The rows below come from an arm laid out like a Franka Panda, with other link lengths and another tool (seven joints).
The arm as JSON. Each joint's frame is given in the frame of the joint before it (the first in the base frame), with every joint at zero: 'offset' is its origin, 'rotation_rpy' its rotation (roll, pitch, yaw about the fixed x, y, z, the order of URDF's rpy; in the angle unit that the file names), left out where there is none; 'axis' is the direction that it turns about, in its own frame. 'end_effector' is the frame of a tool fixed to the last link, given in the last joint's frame.
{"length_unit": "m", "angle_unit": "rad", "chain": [
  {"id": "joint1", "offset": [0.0, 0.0, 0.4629], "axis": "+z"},
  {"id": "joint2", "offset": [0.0, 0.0, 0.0], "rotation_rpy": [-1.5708, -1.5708, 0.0], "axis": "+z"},
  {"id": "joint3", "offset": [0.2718, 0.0, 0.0], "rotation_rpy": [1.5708, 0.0, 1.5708], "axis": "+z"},
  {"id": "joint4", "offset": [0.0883, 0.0, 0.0], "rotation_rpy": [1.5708, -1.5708, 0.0], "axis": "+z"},
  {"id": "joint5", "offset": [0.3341, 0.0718, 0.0], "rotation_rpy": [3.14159, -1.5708, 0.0], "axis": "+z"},
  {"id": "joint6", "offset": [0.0, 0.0, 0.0], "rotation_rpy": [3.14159, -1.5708, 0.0], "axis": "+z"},
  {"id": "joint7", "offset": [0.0, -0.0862, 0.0], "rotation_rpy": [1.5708, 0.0, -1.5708], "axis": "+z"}
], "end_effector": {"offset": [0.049, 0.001, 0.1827], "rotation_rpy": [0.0, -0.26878, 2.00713]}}
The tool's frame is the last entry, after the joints.
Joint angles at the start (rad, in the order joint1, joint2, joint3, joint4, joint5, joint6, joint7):
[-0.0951, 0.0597, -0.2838, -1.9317, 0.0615, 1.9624, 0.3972]
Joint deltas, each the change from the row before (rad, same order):
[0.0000, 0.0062, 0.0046, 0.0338, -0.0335, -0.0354, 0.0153]
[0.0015, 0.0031, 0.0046, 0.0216, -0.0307, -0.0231, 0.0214]
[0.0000, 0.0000, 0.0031, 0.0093, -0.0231, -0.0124, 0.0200]
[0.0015, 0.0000, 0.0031, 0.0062, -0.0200, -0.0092, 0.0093]
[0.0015, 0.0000, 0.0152, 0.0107, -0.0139, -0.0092, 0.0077]
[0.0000, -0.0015, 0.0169, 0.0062, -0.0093, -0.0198, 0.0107]
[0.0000, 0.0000, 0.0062, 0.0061, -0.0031, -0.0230, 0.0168]
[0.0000, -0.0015, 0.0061, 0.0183, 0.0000, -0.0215, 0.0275]
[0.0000, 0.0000, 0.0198, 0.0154, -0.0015, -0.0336, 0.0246]
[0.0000, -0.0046, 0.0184, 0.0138, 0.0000, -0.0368, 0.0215]
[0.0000, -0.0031, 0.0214, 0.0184, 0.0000, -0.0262, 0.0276]
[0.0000, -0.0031, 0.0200, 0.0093, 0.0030, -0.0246, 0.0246]
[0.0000, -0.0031, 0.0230, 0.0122, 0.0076, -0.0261, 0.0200]
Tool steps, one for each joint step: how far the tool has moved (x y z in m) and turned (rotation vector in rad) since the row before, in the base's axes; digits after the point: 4 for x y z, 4 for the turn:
[0.0012, -0.0023, 0.0083, -0.0268, 0.0194, 0.0039]
[0.0004, -0.0015, 0.0060, -0.0260, 0.0151, -0.0036]
[-0.0010, -0.0019, 0.0033, -0.0198, 0.0104, -0.0088]
[-0.0003, -0.0004, 0.0023, -0.0168, 0.0093, 0.0020]
[0.0037, 0.0063, 0.0041, -0.0124, 0.0027, 0.0133]
[0.0006, 0.0078, 0.0015, -0.0040, 0.0136, 0.0079]
[-0.0023, 0.0029, 0.0002, 0.0010, 0.0160, -0.0113]
[0.0002, 0.0021, 0.0068, -0.0019, 0.0000, -0.0228]
[0.0000, 0.0098, 0.0032, 0.0021, 0.0164, -0.0068]
[-0.0016, 0.0096, 0.0047, 0.0038, 0.0163, -0.0058]
[0.0015, 0.0103, 0.0072, -0.0011, 0.0030, -0.0079]
[-0.0004, 0.0105, 0.0032, 0.0035, 0.0098, -0.0070]
[0.0003, 0.0129, 0.0041, 0.0079, 0.0079, -0.0004]

